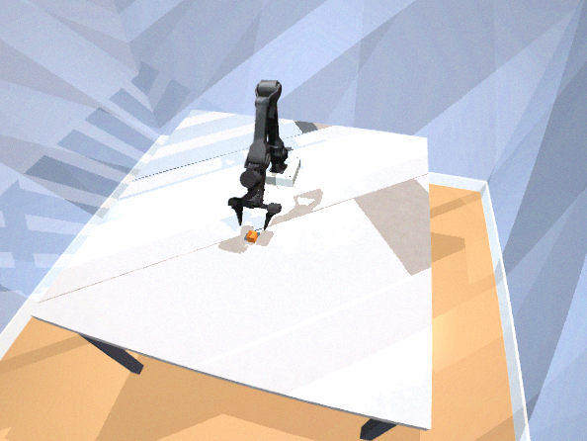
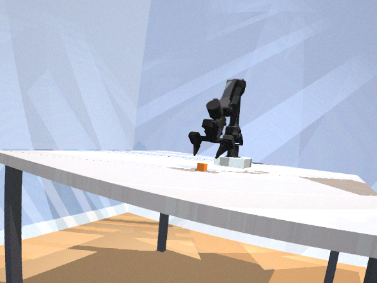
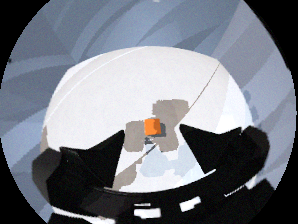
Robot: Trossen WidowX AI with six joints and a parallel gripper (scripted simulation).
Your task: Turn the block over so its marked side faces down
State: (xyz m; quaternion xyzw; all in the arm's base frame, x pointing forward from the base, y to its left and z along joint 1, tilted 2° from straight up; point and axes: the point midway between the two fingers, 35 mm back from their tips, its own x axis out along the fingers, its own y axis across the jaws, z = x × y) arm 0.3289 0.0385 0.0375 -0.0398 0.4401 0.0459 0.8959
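Right now the orange block is 40 mm below my gripper tip.
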